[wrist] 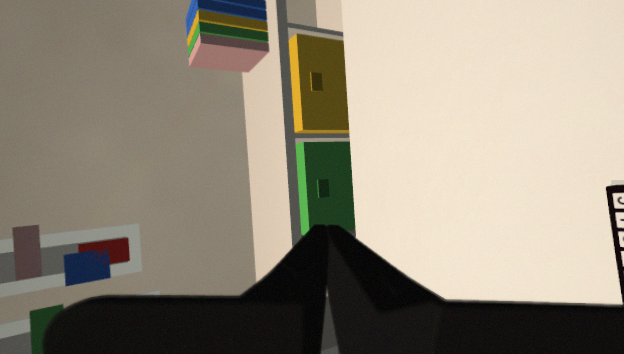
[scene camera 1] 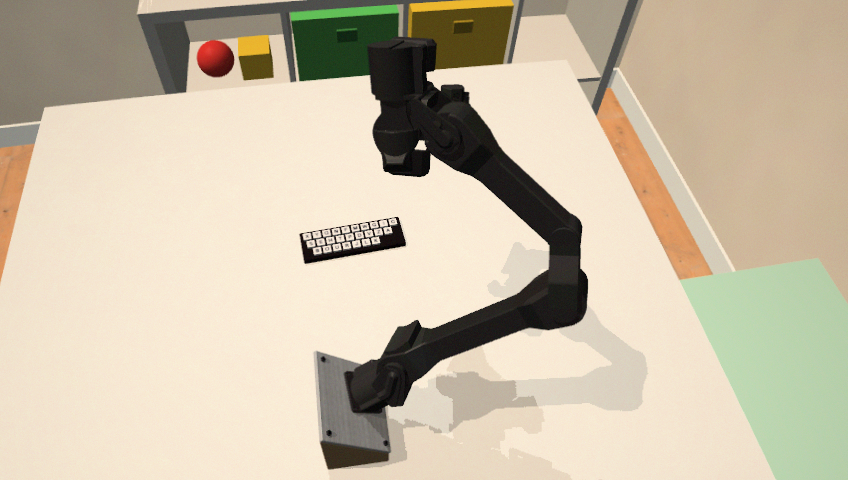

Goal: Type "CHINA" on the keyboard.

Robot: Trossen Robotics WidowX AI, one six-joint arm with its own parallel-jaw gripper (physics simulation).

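Seen in the pictures: gripper, fingertip midpoint: (wrist: 325, 237); arm's base at its link origin: (scene camera 1: 362, 392).
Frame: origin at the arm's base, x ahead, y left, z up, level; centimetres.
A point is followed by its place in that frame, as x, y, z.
Note:
The black keyboard (scene camera 1: 352, 239) {34.0, -4.8, -6.5} with white letter keys lies flat on the white table (scene camera 1: 178, 285) {31.9, 29.0, -8.1}. It also shows in part at the right edge of the wrist view, where the keyboard (wrist: 616, 240) {37.8, -9.5, -6.9} has a C key at its upper end. In the scene view C is at the right end of the back row and A at the right end of the middle row; several other letters are too small to read surely. My gripper (wrist: 325, 237) {31.2, -15.7, 30.5} is shut and empty, its fingertips together. In the scene view the arm's end is raised behind the keyboard, apart from it; the fingertips cannot be made out there.
Behind the table stand a green bin (scene camera 1: 345, 53) (wrist: 330, 210) and a yellow bin (scene camera 1: 461, 44) (wrist: 325, 100) in a shelf unit, with a red ball (scene camera 1: 215, 58) and a yellow block (scene camera 1: 255, 57). The metal arm base (scene camera 1: 336, 410) {-3.4, 4.4, 4.1} stands in front of the keyboard. A green surface (scene camera 1: 773, 333) is at the right.

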